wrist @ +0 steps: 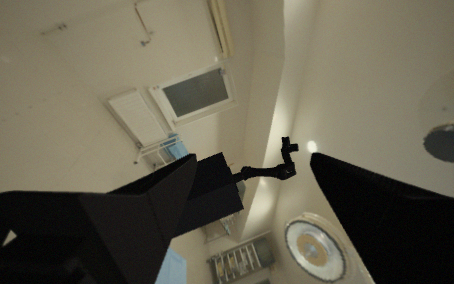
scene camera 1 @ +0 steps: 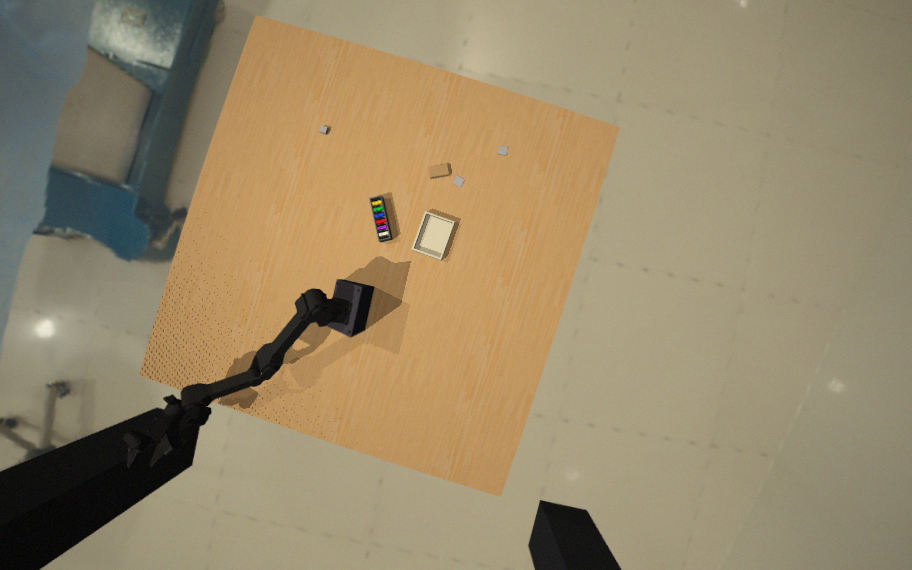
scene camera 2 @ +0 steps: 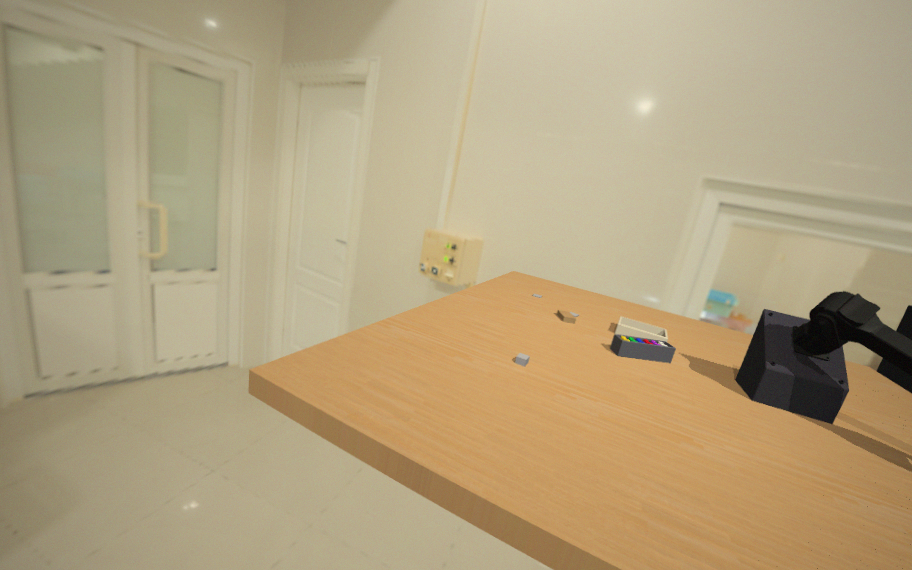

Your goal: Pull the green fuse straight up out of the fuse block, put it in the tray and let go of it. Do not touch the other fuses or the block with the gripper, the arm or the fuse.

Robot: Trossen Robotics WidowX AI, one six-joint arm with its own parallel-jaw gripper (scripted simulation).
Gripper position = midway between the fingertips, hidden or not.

Note:
My gripper (wrist: 252,158) is open and holds nothing. Also in view: a tray (scene camera 1: 434,232).
The tray also shows in scene camera 2 (scene camera 2: 625,326).

